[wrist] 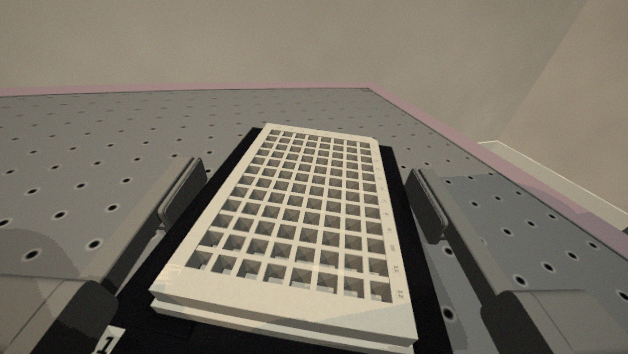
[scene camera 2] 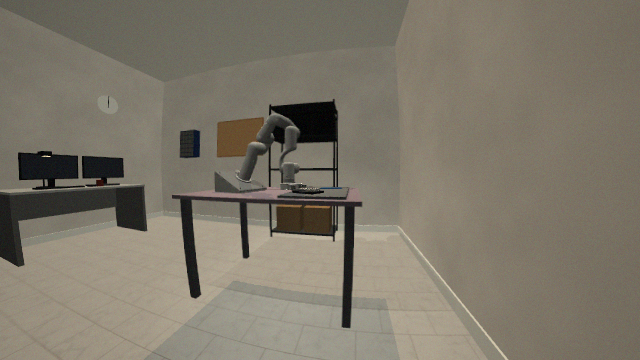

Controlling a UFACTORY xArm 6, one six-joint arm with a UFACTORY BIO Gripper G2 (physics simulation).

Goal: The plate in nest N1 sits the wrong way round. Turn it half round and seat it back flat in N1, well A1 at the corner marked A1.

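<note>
The white multi-well plate [wrist: 305, 195] lies flat in the black nest [wrist: 415, 260] in the wrist view. Its printed numbers run down the right edge, with 12 at the near right corner. A white label [wrist: 107, 341], on which a 1 shows, is at the nest's near left corner, partly hidden by the left finger. My gripper [wrist: 306, 200] [scene camera 2: 291, 188] has its fingers partly apart, one along each long side of the plate. Black nest shows between each pad and the plate, and I see no contact with the plate. In the scene view the gripper is low over the table; the plate is too small to make out.
A grey perforated board [wrist: 80, 150] lies under the nest, on the pink table [scene camera 2: 225, 195]. A dark rack-like thing [scene camera 2: 307, 190] and a flat blue thing [scene camera 2: 331, 188] are near the gripper in the scene view. A grey wedge-shaped block [scene camera 2: 225, 184] stands at the arm's base.
</note>
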